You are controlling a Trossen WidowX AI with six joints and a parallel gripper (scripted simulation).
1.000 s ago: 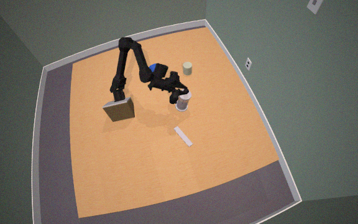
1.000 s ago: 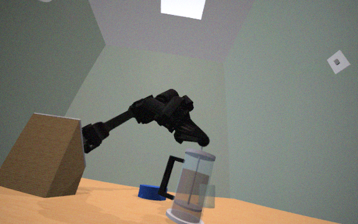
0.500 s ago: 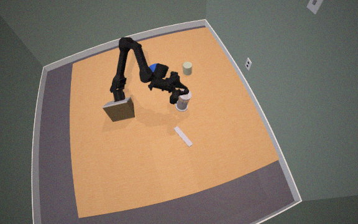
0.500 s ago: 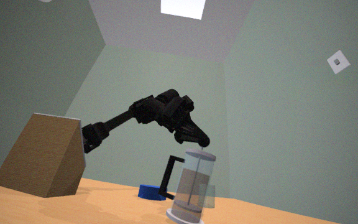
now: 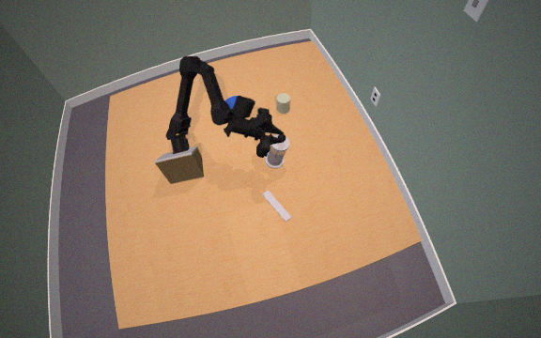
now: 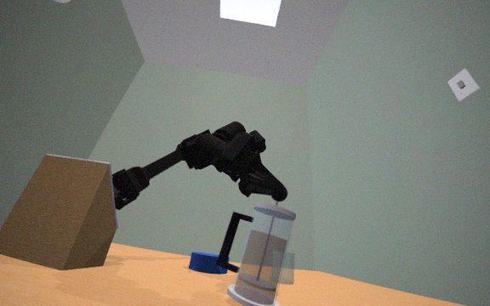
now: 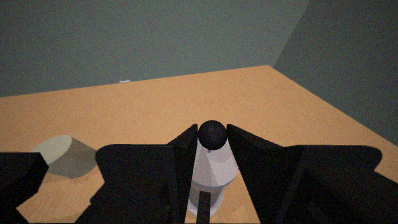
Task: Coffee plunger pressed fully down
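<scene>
Now: the coffee press 9 cm below my gripper tip, 4 cm behind it and 1 cm to the left of it.
</scene>
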